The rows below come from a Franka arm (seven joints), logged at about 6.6 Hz.
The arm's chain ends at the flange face. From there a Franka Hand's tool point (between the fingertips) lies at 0.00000 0.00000 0.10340 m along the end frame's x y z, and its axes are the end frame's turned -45 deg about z.
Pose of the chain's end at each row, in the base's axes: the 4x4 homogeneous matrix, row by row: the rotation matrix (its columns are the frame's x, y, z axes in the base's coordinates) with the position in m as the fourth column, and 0 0 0 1 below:
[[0.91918, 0.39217, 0.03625, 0.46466], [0.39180, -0.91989, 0.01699, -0.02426], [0.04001, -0.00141, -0.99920, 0.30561], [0, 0, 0, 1]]
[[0.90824, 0.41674, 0.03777, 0.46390], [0.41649, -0.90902, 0.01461, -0.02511], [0.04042, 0.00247, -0.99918, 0.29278], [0, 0, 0, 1]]
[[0.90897, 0.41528, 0.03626, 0.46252], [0.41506, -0.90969, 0.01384, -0.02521], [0.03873, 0.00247, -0.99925, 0.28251], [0, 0, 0, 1]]
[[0.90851, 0.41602, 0.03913, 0.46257], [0.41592, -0.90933, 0.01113, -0.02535], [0.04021, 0.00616, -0.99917, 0.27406], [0, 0, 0, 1]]
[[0.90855, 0.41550, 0.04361, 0.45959], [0.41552, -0.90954, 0.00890, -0.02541], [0.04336, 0.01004, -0.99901, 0.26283], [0, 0, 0, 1]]
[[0.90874, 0.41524, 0.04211, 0.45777], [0.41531, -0.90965, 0.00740, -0.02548], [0.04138, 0.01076, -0.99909, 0.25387], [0, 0, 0, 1]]
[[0.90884, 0.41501, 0.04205, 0.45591], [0.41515, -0.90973, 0.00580, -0.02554], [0.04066, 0.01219, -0.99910, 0.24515], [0, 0, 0, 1]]
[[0.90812, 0.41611, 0.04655, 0.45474], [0.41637, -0.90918, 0.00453, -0.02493], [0.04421, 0.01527, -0.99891, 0.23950], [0, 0, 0, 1]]
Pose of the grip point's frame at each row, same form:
[[0.37265, 0.92726, 0.03625, 0.46841], [0.92750, -0.37342, 0.01699, -0.02250], [0.02929, 0.02729, -0.99920, 0.20229], [0, 0, 0, 1]]
[[0.34754, 0.93690, 0.03777, 0.46781], [0.93728, -0.34827, 0.01461, -0.02360], [0.02683, 0.03033, -0.99918, 0.18946], [0, 0, 0, 1]]
[[0.34909, 0.93639, 0.03626, 0.46627], [0.93674, -0.34976, 0.01384, -0.02378], [0.02564, 0.02913, -0.99925, 0.17919], [0, 0, 0, 1]]
[[0.34824, 0.93658, 0.03913, 0.46662], [0.93709, -0.34889, 0.01113, -0.02420], [0.02408, 0.03279, -0.99917, 0.17075], [0, 0, 0, 1]]
[[0.34864, 0.93624, 0.04361, 0.46410], [0.93696, -0.34932, 0.00890, -0.02449], [0.02356, 0.03776, -0.99901, 0.15953], [0, 0, 0, 1]]
[[0.34896, 0.93620, 0.04211, 0.46212], [0.93689, -0.34955, 0.00740, -0.02471], [0.02165, 0.03687, -0.99909, 0.15056], [0, 0, 0, 1]]
[[0.34919, 0.93610, 0.04205, 0.46026], [0.93683, -0.34972, 0.00580, -0.02494], [0.02013, 0.03737, -0.99910, 0.14184], [0, 0, 0, 1]]
[[0.34790, 0.93637, 0.04655, 0.45955], [0.93731, -0.34847, 0.00453, -0.02446], [0.02046, 0.04206, -0.99891, 0.13621], [0, 0, 0, 1]]

